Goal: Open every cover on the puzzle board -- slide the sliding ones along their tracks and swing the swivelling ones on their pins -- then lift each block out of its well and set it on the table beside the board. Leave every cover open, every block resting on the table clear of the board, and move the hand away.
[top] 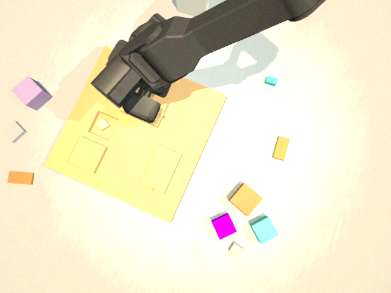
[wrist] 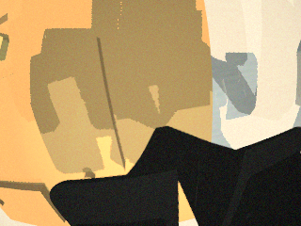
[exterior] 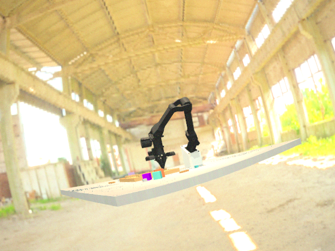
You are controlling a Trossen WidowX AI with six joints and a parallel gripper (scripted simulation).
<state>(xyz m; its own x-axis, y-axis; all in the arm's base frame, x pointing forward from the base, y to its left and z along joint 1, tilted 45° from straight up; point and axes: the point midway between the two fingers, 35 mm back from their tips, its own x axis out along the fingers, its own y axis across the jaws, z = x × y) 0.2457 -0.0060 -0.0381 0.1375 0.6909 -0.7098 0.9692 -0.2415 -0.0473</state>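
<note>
My gripper tip is now 90 mm short of the yellow puzzle board, 40 mm to the left of it and 10 mm above it. Round my gripper tip: orange slab (80 mm ahead, 270 mm to the left, 30 mm below); then lilac block (70 mm ahead, 280 mm to the right, 10 mm below); then cyan piece (70 mm behind, 230 mm to the left, 20 mm below).
</note>
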